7 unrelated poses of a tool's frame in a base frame.
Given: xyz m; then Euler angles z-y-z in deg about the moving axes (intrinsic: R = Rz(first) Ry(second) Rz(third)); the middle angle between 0 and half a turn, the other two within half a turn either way.
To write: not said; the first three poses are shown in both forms.
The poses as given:
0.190 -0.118 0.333 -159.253 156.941 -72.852
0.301 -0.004 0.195 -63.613 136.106 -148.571
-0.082 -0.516 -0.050 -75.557 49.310 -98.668
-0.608 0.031 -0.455 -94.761 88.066 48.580
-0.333 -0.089 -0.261 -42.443 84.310 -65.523
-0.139 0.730 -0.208 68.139 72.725 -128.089
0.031 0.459 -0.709 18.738 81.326 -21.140
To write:
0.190 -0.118 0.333 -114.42 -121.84 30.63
0.301 -0.004 0.195 105.87 -115.62 60.69
-0.082 -0.516 -0.050 -14.62 71.50 -158.79
-0.608 0.031 -0.455 85.50 28.32 -36.54
-0.333 -0.089 -0.261 -19.14 93.75 -85.49
-0.139 0.730 -0.208 -74.98 -10.69 -51.40
0.031 0.459 -0.709 -27.74 76.46 -1.98

